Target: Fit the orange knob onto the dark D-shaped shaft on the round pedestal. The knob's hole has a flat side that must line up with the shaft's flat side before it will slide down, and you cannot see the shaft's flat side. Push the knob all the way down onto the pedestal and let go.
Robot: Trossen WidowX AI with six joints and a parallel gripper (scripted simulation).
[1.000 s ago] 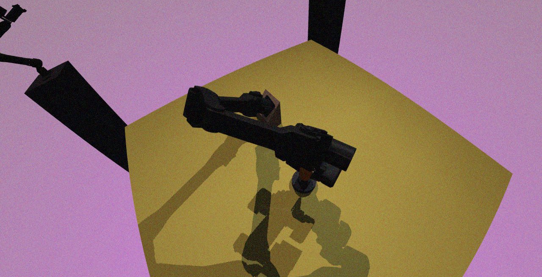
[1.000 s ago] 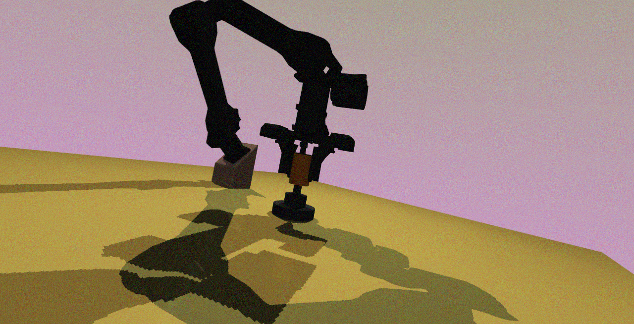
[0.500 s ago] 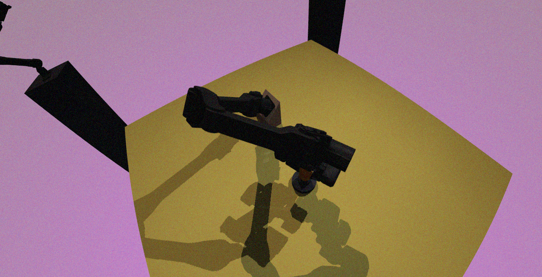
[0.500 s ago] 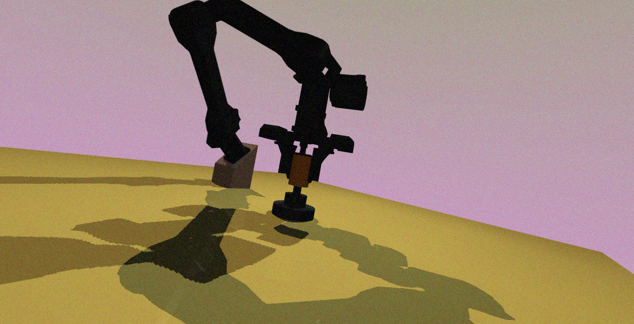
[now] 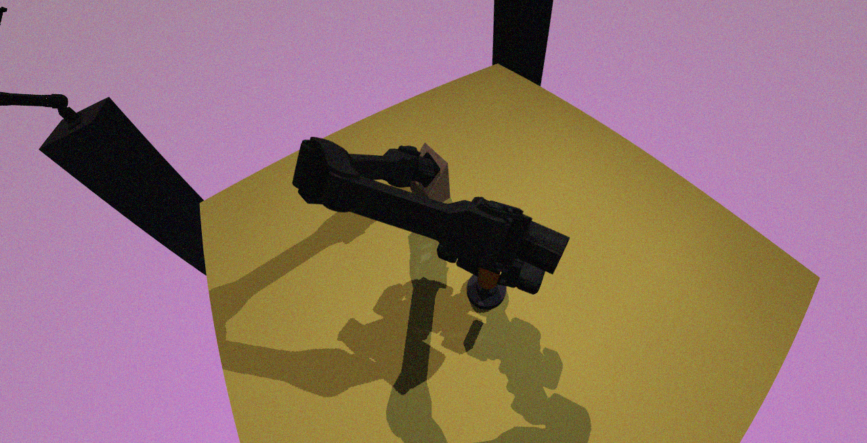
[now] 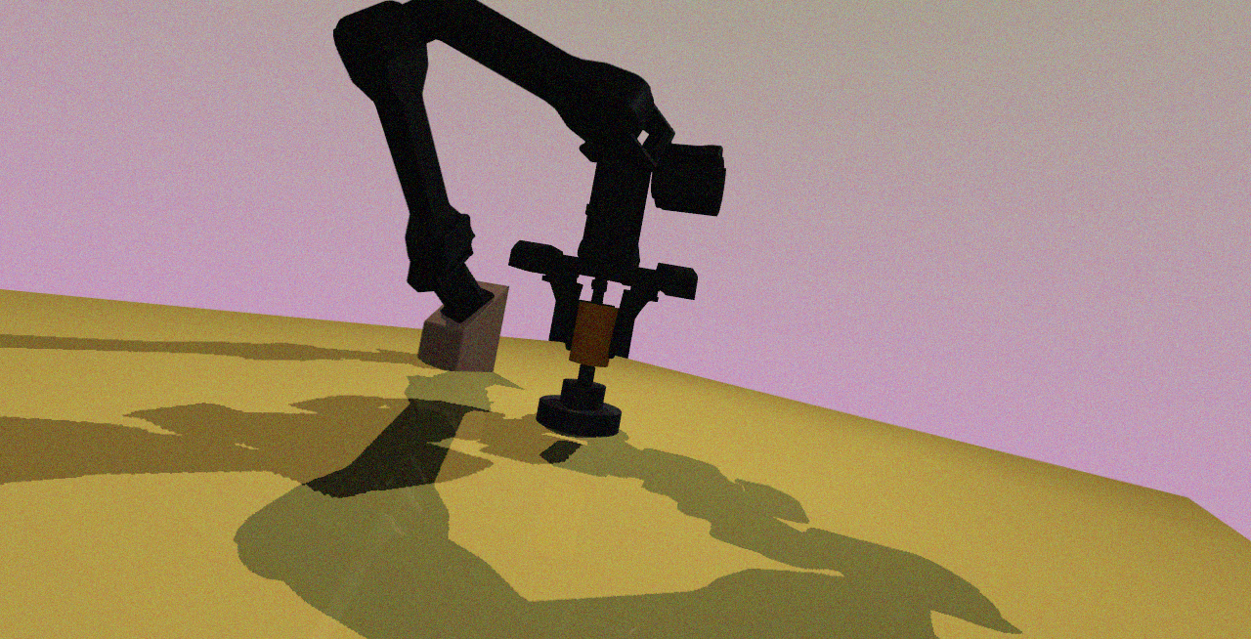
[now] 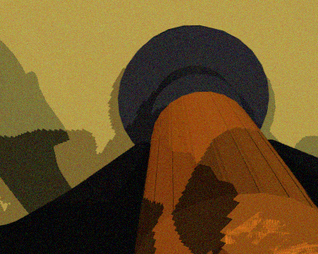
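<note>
Now: gripper tip 20 mm below the orange knob. From my gripper tip the other things lie so: dark pedestal: 40 mm below.
</note>
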